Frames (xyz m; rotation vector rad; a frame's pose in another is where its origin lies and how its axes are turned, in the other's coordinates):
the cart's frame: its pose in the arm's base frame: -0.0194 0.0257 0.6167 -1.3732 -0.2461 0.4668
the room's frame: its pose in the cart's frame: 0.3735 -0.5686 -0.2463 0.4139 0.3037 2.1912
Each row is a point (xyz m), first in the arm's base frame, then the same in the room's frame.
Working: the arm's base frame: its pose in the room's frame: 1.1226 -0.4428 0.0508 0.7389 -1.7086 -1.8665

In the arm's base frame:
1: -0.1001 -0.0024 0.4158
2: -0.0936 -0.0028 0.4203
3: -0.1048 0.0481 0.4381
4: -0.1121 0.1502 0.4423
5: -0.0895 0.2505 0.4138
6: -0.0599 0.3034 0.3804
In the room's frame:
1: 0.9102 -0.0729 0.0813
2: 0.9024 -0.0740 0.0808
3: 0.8984 -0.0579 0.1333
4: 0.9011 -0.0588 0.2357
5: 0.9044 -0.1036 0.3325
6: 0.9059 -0.1527 0.3813

